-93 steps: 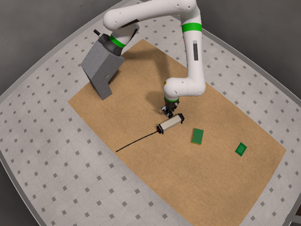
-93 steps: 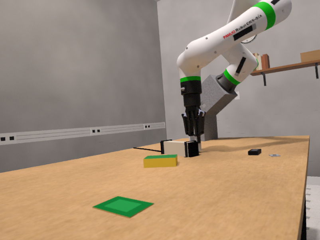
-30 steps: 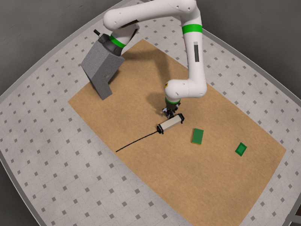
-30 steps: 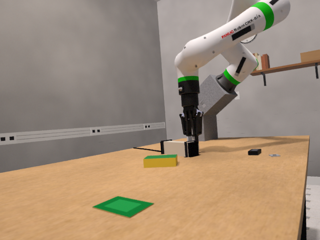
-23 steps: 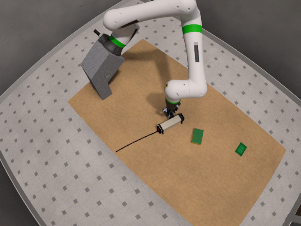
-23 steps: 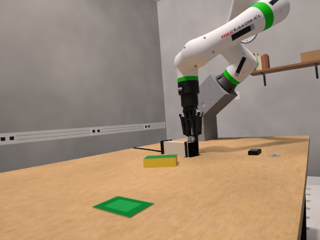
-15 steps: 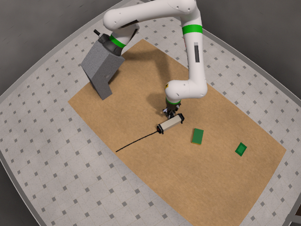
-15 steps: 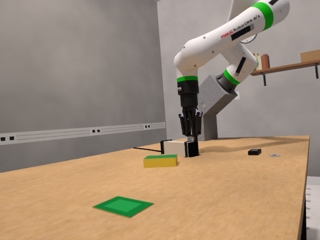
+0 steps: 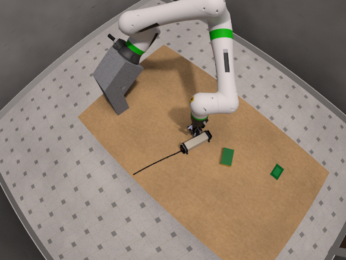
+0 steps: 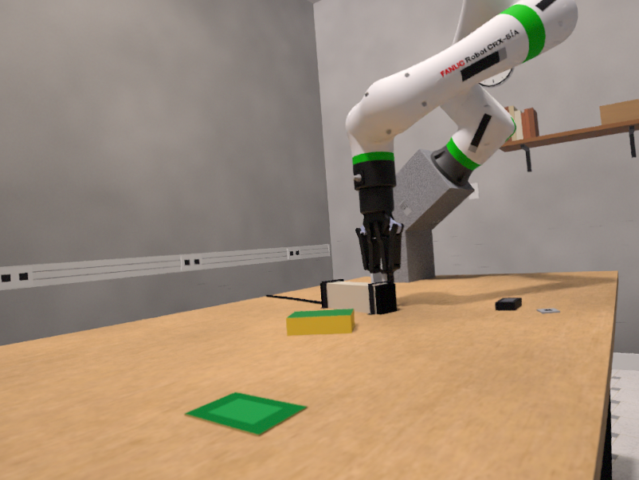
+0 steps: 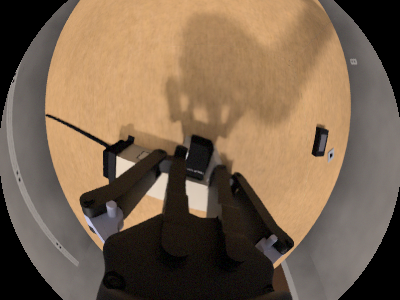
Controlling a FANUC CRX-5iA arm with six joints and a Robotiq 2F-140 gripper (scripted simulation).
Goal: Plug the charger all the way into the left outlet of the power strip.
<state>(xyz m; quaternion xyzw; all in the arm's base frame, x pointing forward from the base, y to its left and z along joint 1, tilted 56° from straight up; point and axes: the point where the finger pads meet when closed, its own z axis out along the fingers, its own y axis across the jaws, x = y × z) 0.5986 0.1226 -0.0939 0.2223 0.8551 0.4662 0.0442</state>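
Right now the charger is 1 cm below my hand and 1 cm ahead of it. Also, from my hand: tiny grey square: 33 cm to the left, 4 cm below, 3 cm ahead; then flat green tile: 57 cm ahead, 14 cm to the left, 4 cm below; then green-topped yellow block: 25 cm ahead, 3 cm below.
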